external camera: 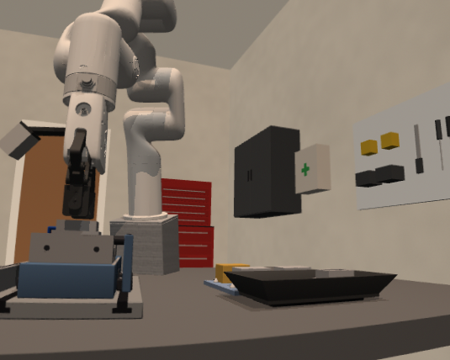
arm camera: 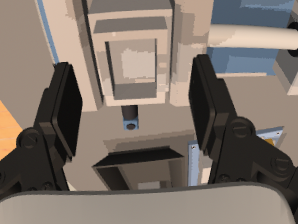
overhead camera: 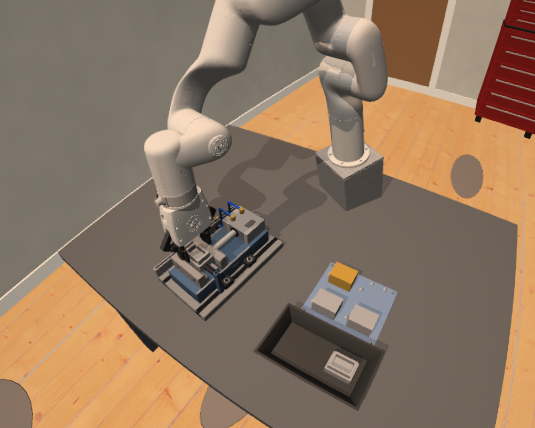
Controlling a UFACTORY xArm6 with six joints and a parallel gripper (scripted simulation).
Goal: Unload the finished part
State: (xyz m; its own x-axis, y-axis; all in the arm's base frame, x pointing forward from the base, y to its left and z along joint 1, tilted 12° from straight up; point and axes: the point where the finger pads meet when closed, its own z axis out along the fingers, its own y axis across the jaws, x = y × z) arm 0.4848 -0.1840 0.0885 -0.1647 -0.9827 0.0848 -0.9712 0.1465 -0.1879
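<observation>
My hand is 10 cm above the blue vise, 6 cm past it and 1 cm to the right of it. The rest, counted from my hand: light blue plate: 36 cm to the left, 13 cm below, 11 cm behind; dark outfeed tray: 35 cm to the left, 13 cm below, 5 cm ahead; yellow block: 31 cm to the left, 16 cm behind, 11 cm below.
</observation>
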